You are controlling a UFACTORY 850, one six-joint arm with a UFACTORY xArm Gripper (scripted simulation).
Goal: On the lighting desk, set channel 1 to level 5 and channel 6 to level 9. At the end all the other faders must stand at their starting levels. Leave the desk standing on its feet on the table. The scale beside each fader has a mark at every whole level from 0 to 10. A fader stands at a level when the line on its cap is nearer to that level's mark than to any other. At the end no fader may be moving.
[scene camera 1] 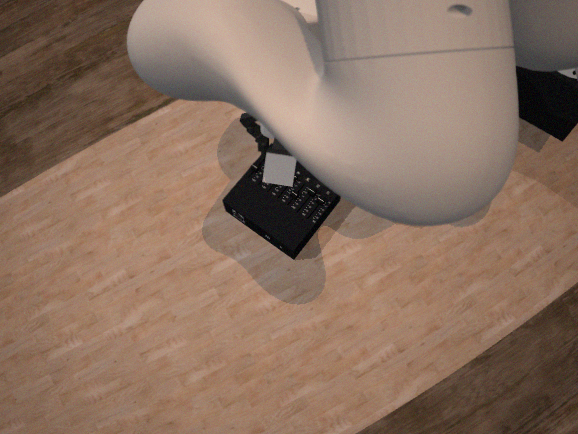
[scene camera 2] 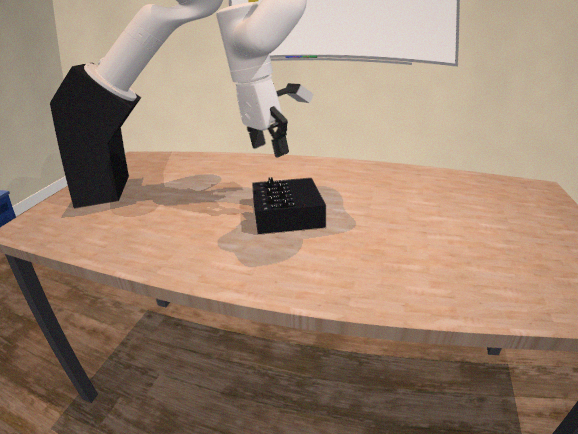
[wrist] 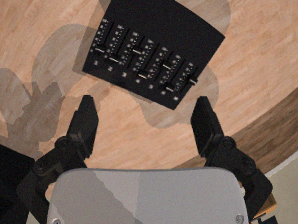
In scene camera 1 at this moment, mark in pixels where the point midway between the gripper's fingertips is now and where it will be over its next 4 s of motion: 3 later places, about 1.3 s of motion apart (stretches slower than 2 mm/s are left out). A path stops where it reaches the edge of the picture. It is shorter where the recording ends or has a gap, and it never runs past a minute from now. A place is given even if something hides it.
My gripper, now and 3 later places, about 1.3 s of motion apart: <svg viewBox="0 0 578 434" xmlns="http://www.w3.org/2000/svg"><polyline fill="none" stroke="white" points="292,157 329,179 330,185 329,188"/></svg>
